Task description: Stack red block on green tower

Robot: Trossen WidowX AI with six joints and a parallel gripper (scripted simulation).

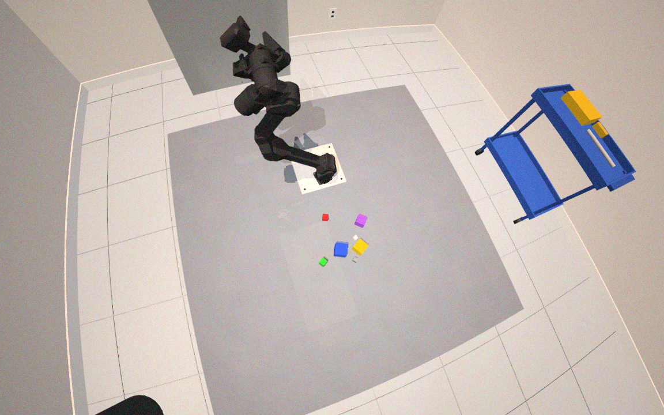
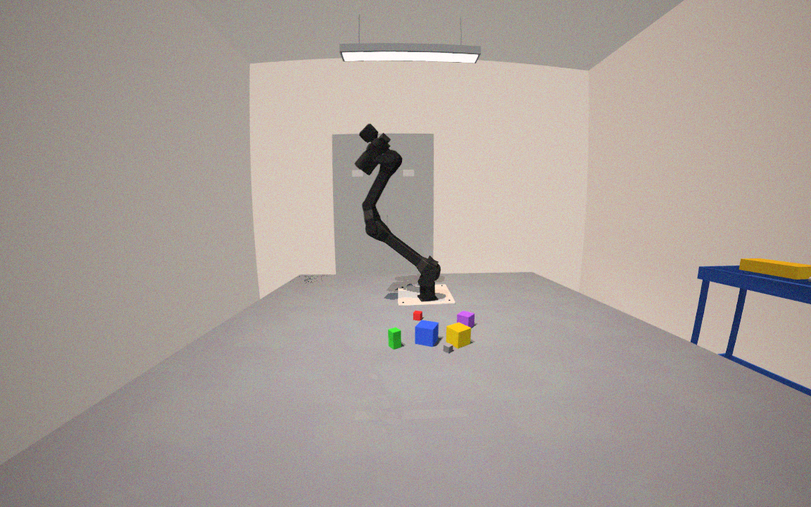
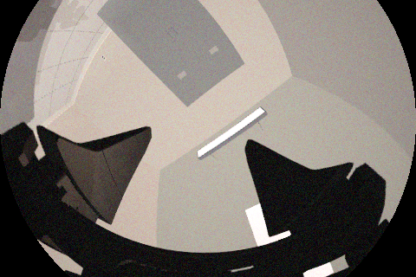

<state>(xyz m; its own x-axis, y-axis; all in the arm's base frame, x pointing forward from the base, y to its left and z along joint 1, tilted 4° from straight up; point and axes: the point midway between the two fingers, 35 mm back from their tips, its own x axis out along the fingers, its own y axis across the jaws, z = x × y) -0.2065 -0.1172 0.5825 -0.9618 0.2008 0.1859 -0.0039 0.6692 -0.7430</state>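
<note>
My gripper tip is now 380 mm short of the red block, 50 mm to the right of it and 590 mm above it. The rest, counted from my gripper tip: purple cube 470 mm ahead, 170 mm to the left, 580 mm below; yellow cube 560 mm ahead, 110 mm to the left, 580 mm below; blue cube 530 mm ahead, 40 mm to the left, 580 mm below.
</note>
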